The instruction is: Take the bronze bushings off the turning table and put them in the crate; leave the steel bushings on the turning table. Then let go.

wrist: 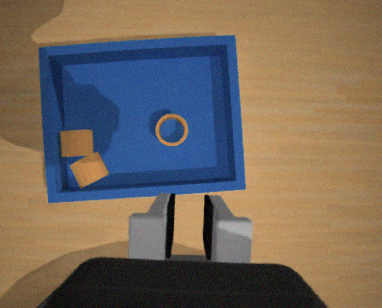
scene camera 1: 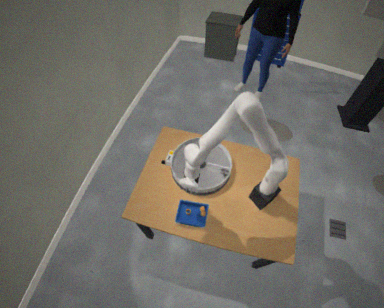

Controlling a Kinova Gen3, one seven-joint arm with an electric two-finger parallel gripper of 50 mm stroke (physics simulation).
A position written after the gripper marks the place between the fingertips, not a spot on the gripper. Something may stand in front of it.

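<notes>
The robot's scene takes in the gripper (wrist: 188, 216), along with a grey turning table (scene camera 1: 210, 181) and a blue crate (wrist: 119, 90).
</notes>
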